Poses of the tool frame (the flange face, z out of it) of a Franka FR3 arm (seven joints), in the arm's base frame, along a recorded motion.
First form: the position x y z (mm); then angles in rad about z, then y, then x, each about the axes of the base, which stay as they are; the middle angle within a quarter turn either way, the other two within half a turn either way.
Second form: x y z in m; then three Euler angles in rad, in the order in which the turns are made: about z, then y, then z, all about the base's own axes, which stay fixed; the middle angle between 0 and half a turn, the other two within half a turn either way. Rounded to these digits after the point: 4 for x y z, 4 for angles.
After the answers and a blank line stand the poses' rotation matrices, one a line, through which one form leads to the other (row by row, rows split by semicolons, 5 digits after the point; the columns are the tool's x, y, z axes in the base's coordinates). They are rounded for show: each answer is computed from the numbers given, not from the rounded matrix.
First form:
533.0, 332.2, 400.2, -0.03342, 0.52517, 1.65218
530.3, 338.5, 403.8, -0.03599, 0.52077, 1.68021
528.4, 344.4, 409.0, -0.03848, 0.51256, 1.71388
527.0, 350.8, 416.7, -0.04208, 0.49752, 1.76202
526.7, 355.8, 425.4, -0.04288, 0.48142, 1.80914
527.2, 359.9, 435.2, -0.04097, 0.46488, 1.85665
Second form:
0.5330, 0.3322, 0.4002, 1.5782, 1.6412, -1.0442
0.5303, 0.3385, 0.4038, 1.5894, 1.6657, -1.0474
0.5284, 0.3444, 0.4090, 1.6029, 1.6954, -1.0538
0.5270, 0.3508, 0.4167, 1.6208, 1.7386, -1.0655
0.5267, 0.3558, 0.4254, 1.6399, 1.7816, -1.0775
0.5272, 0.3599, 0.4352, 1.6608, 1.8256, -1.0891

0.86476 0.02891 0.50136; 0.50214 -0.06455 -0.86237; 0.00743 0.99750 -0.07034
0.86687 0.03121 0.49755; 0.49818 -0.09133 -0.86225; 0.01853 0.99533 -0.09472
0.87085 0.03353 0.49041; 0.49052 -0.12382 -0.86259; 0.03180 0.99174 -0.12427
0.87799 0.03697 0.47725; 0.47613 -0.17018 -0.86275; 0.04932 0.98472 -0.16702
0.88552 0.03799 0.46304; 0.45966 -0.21659 -0.86128; 0.06756 0.97552 -0.20926
0.89313 0.03661 0.44832; 0.44131 -0.26412 -0.85760; 0.08701 0.96379 -0.25205

